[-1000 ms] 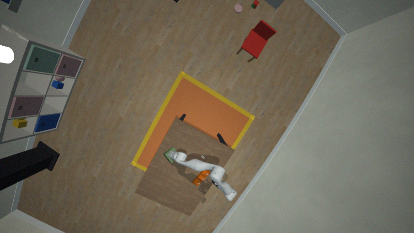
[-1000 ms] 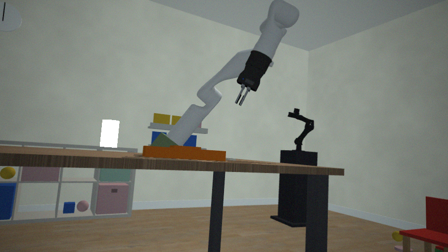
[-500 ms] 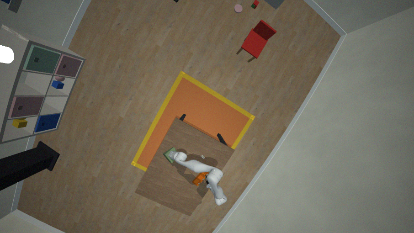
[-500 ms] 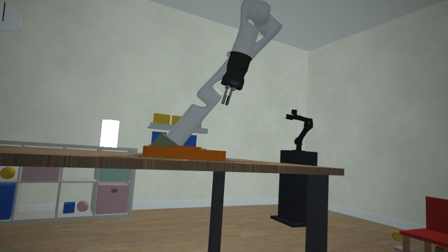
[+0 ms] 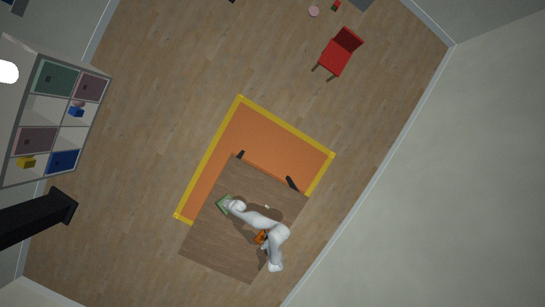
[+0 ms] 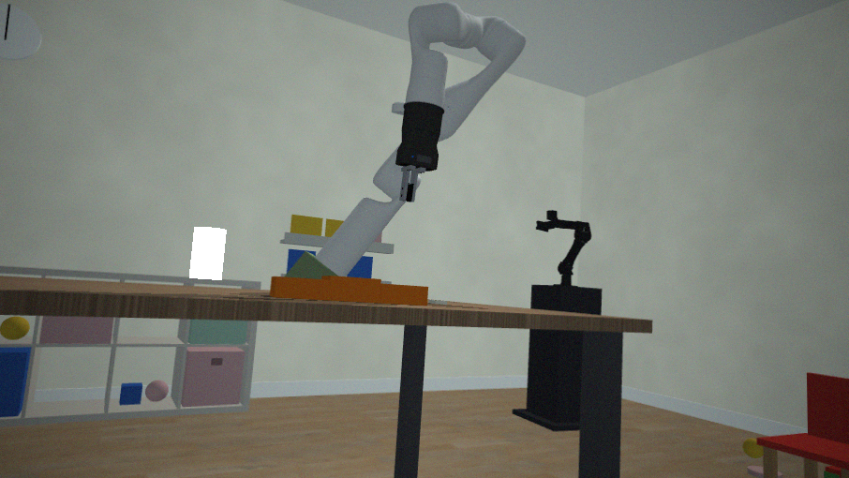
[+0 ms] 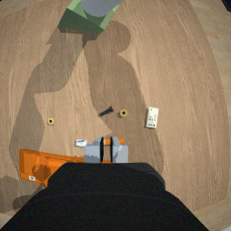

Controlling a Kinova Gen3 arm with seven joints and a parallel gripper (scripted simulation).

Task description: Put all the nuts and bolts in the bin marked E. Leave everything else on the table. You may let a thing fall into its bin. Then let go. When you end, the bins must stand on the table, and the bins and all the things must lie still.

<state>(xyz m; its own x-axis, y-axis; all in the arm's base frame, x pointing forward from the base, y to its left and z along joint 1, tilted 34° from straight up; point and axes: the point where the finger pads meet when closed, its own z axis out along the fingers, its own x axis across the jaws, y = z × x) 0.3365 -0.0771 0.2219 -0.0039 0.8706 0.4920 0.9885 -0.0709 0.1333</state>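
The orange bin lies 9 cm ahead of my hand, 13 cm to the right of it and 20 cm below it. The rest, counted from my hand: orange marker 1 cm ahead, 1 cm to the left, 21 cm below; dark bolt 7 cm behind, 1 cm to the right, 21 cm below; white sharpener-like piece 1 cm ahead, 8 cm to the right, 21 cm below.
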